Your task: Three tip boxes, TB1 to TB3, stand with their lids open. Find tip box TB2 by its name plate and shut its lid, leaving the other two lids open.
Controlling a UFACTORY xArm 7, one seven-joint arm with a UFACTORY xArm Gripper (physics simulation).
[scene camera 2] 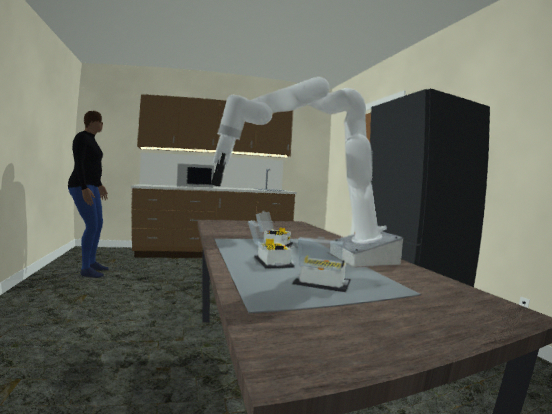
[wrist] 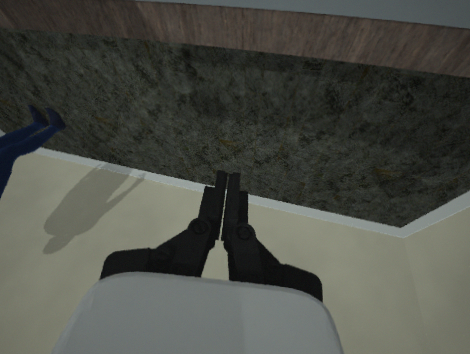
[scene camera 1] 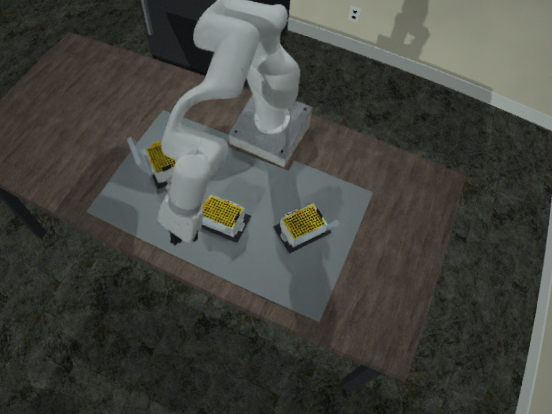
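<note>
TB2, the middle white tip box with yellow racks, stands with its clear lid raised; the arm hides this lid in scene camera 1. TB1, nearest in scene camera 2, has its lid open. TB3, at the far end, has its lid open and is partly covered by the arm. Name plates cannot be read. My gripper is shut and empty, high above the front side, apart from the boxes.
The boxes stand on a grey mat on the wooden table. The arm's base is behind the mat. A person stands beyond the table.
</note>
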